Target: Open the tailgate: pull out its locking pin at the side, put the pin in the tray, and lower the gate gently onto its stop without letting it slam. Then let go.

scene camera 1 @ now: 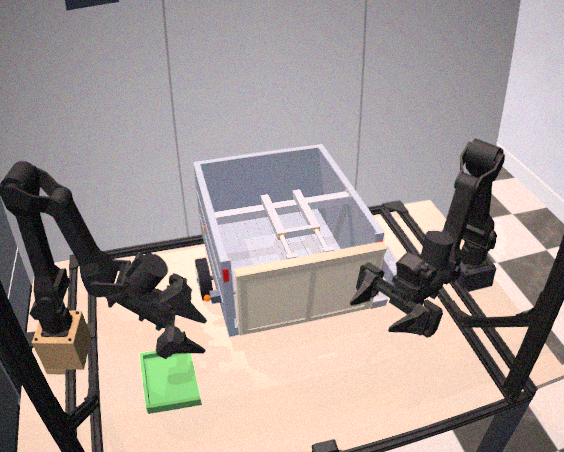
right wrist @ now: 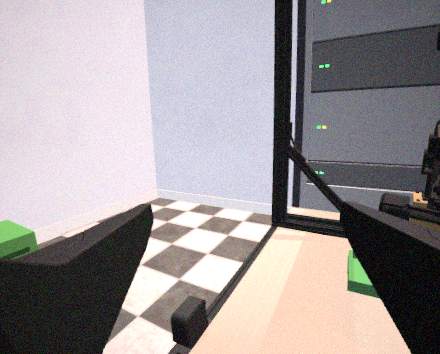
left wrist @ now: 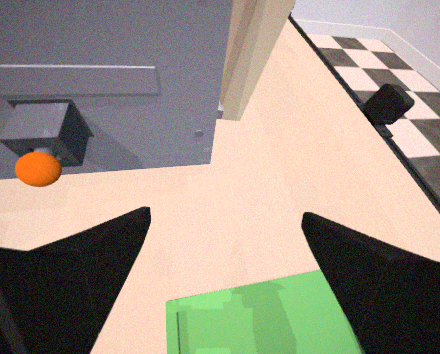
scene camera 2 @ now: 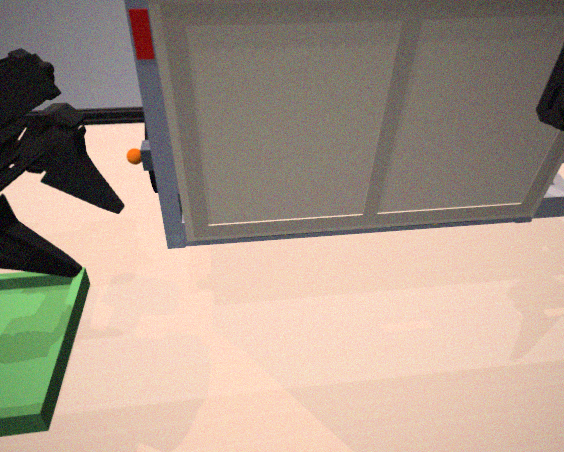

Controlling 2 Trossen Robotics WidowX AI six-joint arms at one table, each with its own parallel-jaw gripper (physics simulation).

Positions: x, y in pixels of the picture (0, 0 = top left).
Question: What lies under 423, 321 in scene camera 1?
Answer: My right gripper.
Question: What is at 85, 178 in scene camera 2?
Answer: My left gripper.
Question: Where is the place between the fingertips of my right gripper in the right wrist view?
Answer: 245, 211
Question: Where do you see a beige tailgate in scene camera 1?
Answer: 278, 294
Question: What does my left gripper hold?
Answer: Nothing.
